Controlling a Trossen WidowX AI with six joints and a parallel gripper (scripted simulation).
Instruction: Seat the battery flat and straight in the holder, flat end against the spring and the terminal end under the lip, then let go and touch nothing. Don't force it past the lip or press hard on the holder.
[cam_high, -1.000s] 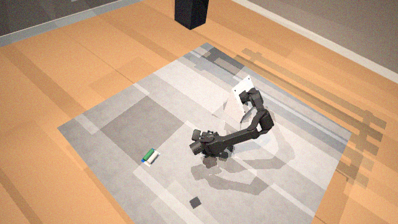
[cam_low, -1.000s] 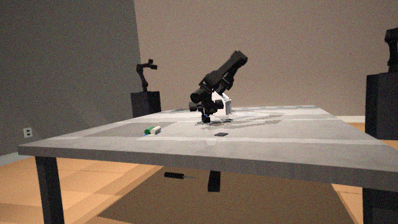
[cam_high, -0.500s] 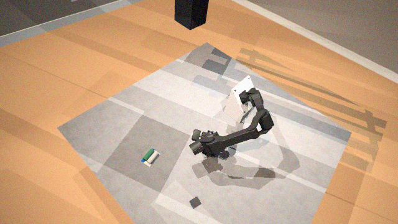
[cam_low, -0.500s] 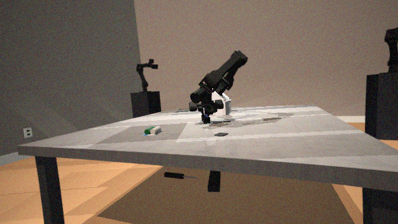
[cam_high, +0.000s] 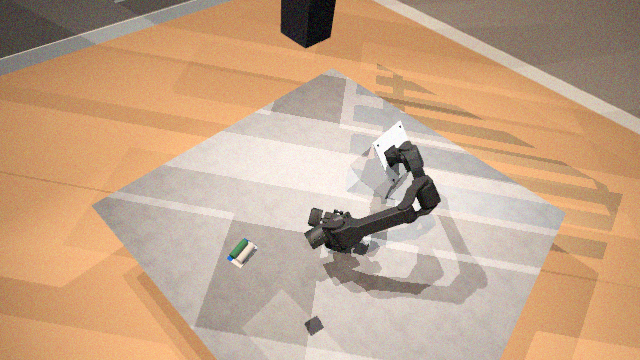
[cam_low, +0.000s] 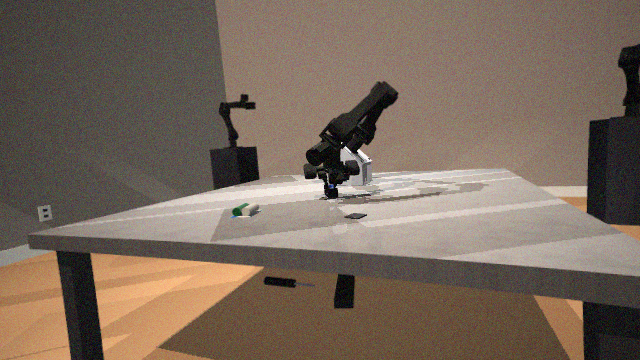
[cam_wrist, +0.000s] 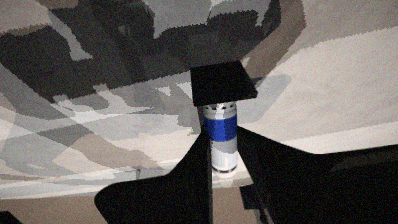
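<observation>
Right now my gripper tip is 10 mm below the battery.
</observation>
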